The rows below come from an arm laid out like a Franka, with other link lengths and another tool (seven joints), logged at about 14 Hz.
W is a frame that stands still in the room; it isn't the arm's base.
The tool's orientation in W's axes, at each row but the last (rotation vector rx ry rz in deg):
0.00 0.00 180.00
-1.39 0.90 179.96
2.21 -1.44 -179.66
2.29 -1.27 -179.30
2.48 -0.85 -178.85
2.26 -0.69 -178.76
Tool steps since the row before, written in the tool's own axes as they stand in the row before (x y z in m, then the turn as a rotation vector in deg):
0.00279 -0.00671 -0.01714 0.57 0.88 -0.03
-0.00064 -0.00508 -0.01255 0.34 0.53 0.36
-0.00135 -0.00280 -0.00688 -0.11 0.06 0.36
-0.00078 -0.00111 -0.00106 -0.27 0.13 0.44
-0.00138 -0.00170 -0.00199 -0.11 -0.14 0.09
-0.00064 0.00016 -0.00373 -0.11 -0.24 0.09
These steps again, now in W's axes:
-0.00279 0.00671 -0.01714 -0.57 -0.88 -0.03
0.00084 0.00495 -0.01259 -0.35 -0.53 0.36
0.00150 0.00270 -0.00689 0.10 -0.05 0.36
0.00079 0.00110 -0.00106 0.26 -0.12 0.45
0.00140 0.00171 -0.00197 0.10 0.14 0.09
0.00074 -0.00017 -0.00371 0.10 0.24 0.09

